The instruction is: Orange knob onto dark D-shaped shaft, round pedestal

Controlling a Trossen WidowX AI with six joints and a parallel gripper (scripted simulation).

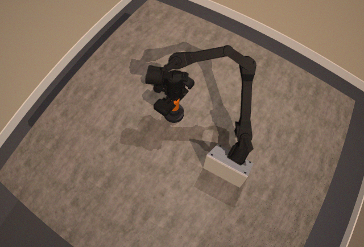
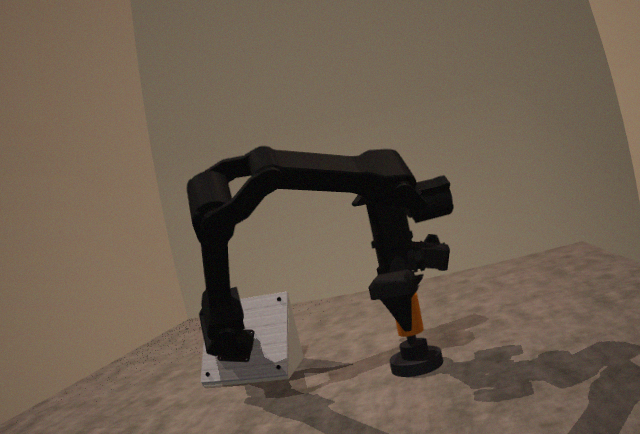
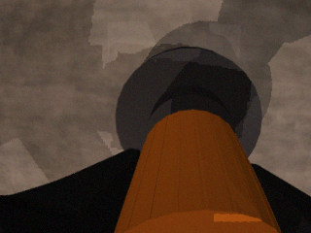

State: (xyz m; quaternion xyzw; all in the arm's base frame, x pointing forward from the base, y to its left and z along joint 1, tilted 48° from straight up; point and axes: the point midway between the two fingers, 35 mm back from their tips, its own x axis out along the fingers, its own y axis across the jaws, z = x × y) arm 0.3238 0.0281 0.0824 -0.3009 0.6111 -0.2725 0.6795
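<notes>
The orange knob lies 20 mm above my gripper tip. The rest, counted from my gripper tip: dark round pedestal: 40 mm below.
</notes>
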